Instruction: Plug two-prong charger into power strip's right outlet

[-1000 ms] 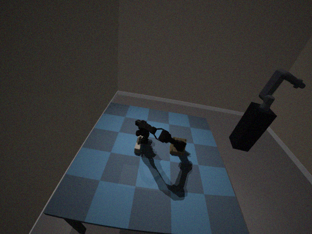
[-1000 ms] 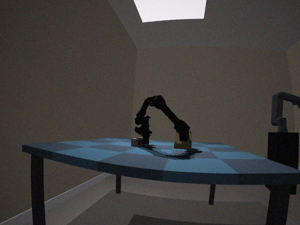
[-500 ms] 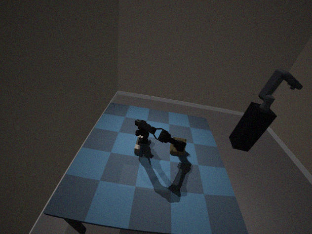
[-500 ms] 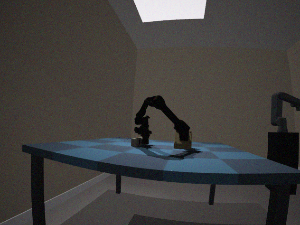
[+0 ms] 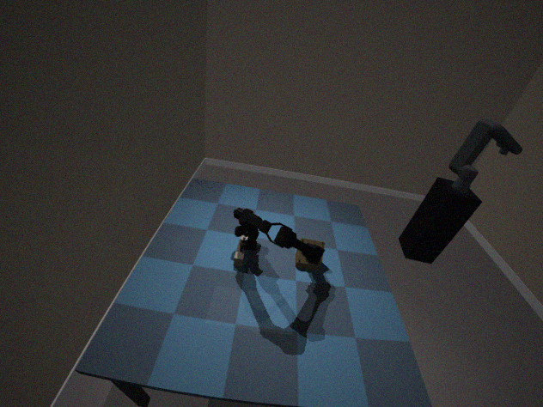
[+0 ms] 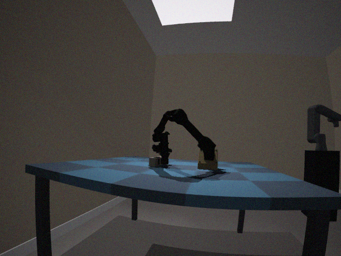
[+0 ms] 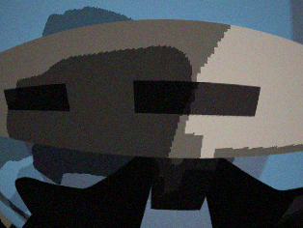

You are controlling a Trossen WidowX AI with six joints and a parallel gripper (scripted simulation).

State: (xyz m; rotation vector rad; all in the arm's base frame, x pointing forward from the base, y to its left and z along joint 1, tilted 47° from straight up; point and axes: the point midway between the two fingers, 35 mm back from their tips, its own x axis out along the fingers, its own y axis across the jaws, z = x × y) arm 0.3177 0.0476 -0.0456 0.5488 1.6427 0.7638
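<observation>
The dark two-prong charger lies 20 mm ahead of my gripper tip and 10 mm above it.
</observation>
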